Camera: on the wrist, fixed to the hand. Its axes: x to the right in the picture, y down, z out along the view.
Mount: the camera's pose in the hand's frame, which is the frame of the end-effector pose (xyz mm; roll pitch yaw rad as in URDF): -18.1 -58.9 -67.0 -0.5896 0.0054 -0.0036
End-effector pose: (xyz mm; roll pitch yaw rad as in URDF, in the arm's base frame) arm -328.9 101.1 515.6 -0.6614 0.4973 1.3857
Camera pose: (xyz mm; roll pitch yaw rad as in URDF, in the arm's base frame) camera -247.2 61.5 509.6 -1.2543 0.4993 1.3787
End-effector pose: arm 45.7 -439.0 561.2 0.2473 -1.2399 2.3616
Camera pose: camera 25.1 -361.4 518.3 -0.3361 -1.2338 2.3550
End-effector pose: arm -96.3 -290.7 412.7 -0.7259 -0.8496 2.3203
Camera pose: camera -29.0 -233.1 391.8 -1.3084 -0.8479 2.3108
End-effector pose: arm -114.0 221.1 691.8 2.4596 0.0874 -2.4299
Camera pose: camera -43.9 165.4 708.2 1.8705 0.0855 -2.4237
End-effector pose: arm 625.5 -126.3 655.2 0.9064 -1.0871 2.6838
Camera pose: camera 556.2 -110.5 598.4 0.3130 -1.0809 2.6881
